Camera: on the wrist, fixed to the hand. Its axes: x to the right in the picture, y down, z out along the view.
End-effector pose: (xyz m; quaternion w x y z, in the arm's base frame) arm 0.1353 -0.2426 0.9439 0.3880 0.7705 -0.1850 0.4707
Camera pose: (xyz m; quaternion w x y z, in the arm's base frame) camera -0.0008 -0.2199 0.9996 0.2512 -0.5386 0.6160 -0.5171
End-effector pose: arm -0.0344 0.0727 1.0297 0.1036 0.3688 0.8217 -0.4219
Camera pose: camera 0.0606 0.1861 1.0463 0.4014 0.7813 0.1962 -0.4358
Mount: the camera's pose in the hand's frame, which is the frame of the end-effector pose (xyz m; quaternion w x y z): -0.0163 0.0978 -0.1110 0.6749 0.2082 -0.1406 0.6939
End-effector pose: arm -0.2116 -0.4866 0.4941 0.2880 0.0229 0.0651 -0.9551
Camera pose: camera -0.1432 -0.5432 0.3746 0.8615 -0.0137 -0.2113 -0.4615
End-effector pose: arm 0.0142 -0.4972 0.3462 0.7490 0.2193 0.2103 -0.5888
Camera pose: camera 0.0996 -0.3998 0.2729 0.8979 0.3671 -0.2381 0.0477
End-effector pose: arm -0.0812 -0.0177 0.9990 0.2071 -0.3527 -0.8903 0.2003
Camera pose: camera 0.0396 0.0597 1.0387 0.0510 0.7845 0.3435 -0.5138
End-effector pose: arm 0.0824 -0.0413 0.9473 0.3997 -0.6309 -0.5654 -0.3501
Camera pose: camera 0.1788 -0.1523 0.9705 0.5645 -0.7841 -0.0729 0.2475
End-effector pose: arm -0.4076 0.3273 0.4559 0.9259 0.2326 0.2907 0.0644
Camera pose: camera -0.4825 0.4532 0.4297 0.5726 0.5605 -0.0820 0.5927
